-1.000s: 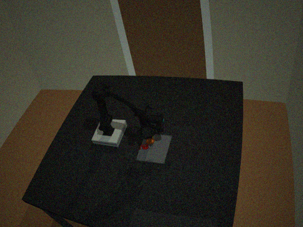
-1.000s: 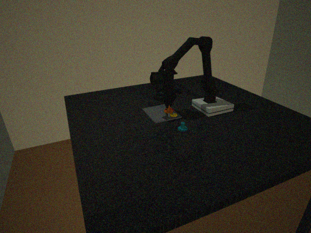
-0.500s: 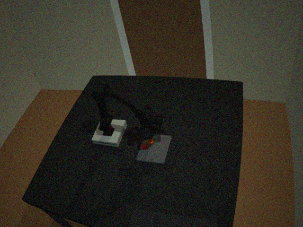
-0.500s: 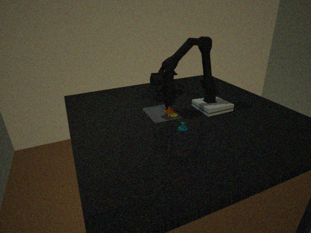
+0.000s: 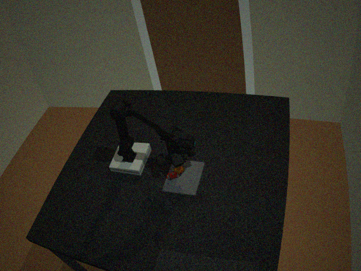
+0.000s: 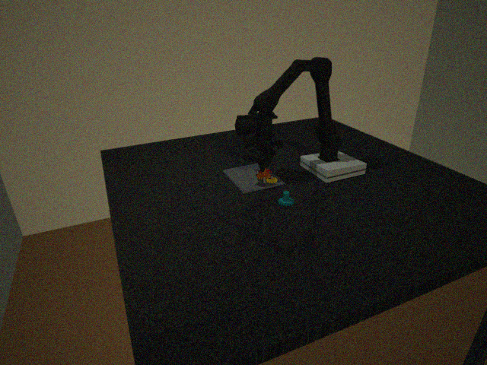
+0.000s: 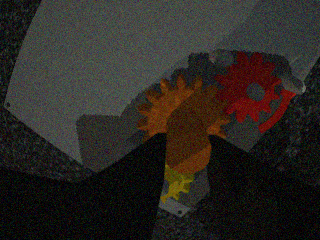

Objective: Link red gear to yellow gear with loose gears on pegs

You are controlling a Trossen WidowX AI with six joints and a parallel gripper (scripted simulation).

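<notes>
My gripper tip is 1 cm above the orange gear. Round my gripper tip: red gear 4 cm to the right, 2 cm below, 2 cm behind; yellow gear 4 cm to the left, 2 cm below, 2 cm behind; red arrow 4 cm to the right, 4 cm behind, 3 cm below.
</notes>
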